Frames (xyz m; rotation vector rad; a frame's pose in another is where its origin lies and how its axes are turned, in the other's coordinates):
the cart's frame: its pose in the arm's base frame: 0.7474 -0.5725 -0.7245 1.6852 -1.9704 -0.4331
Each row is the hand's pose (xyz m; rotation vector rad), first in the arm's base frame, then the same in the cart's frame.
Working: the arm's base frame: its pose in the cart's frame: -0.3614 1.1101 -0.2196 -1.6852 1.9704 0.4331

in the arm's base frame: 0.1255 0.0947 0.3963 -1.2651 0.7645 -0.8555
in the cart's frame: -0.3996 1.2408 -0.6237 2.2555 -0.6144 -0.5263
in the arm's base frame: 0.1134 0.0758 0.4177 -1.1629 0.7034 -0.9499
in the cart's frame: -0.3762 1.2589 -0.6328 2.3950 -0.5942 -0.4797
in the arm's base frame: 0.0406 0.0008 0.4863 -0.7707 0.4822 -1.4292
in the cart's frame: -0.2836 1.3424 -0.6417 2.9297 -0.2604 -0.1780
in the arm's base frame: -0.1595 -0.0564 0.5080 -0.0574 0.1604 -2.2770
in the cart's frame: -0.2034 1.5077 -0.5415 -2.6185 -0.6974 -0.5250
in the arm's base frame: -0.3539 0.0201 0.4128 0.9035 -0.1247 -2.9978
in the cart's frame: -0.2747 1.6287 -0.3599 -1.5889 -1.4286 -1.0986
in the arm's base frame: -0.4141 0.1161 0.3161 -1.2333 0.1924 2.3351
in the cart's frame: -0.3791 1.6424 -0.2545 -0.8647 -1.6488 -1.3617
